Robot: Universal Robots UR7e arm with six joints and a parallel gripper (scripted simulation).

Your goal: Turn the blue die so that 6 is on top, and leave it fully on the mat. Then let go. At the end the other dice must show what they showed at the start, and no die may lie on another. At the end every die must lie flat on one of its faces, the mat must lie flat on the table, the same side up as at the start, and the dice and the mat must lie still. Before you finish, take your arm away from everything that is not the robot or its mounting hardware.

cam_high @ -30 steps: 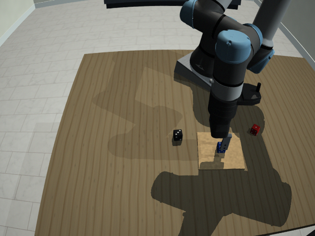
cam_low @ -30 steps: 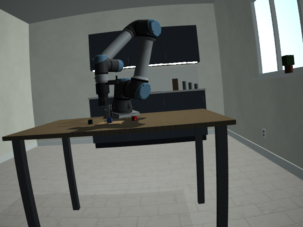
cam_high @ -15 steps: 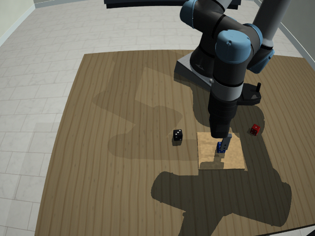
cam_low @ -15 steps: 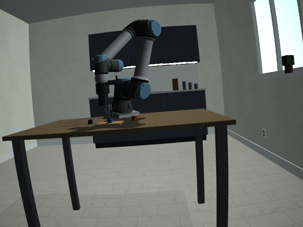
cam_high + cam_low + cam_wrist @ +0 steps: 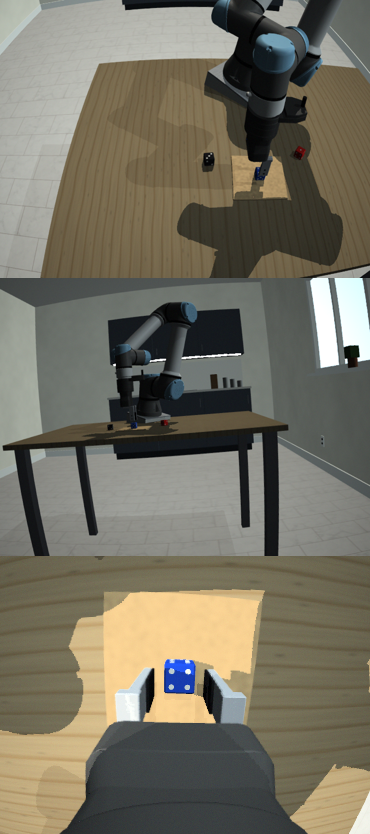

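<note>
The blue die is 40 mm below my hand. From my hand the other things lie so: black die 130 mm to the right, 60 mm behind, 50 mm below; red die 130 mm to the left, 60 mm behind, 50 mm below; tan mat 60 mm below.
</note>
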